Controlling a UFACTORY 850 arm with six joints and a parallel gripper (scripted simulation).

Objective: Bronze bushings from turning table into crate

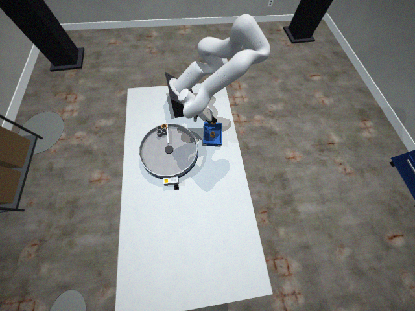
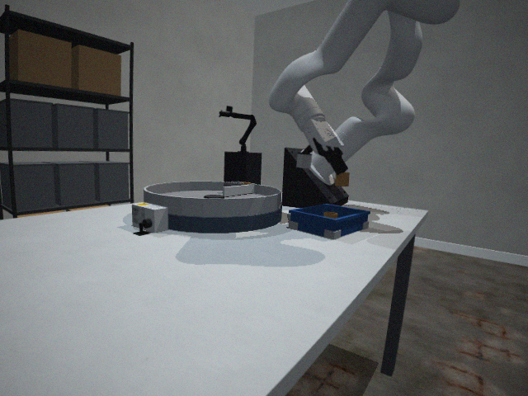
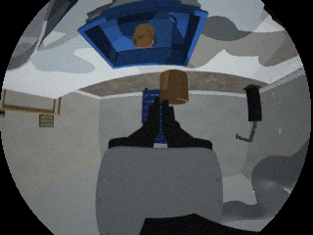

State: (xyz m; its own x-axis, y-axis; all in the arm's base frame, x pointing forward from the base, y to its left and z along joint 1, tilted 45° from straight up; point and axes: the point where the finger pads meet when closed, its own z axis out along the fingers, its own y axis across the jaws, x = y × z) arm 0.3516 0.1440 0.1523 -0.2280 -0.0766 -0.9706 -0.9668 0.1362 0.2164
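My hand is 150 mm above the crate and 30 mm short of it. Also, from my hand: round turning table (350 mm to the right, 120 mm below, 120 mm ahead).
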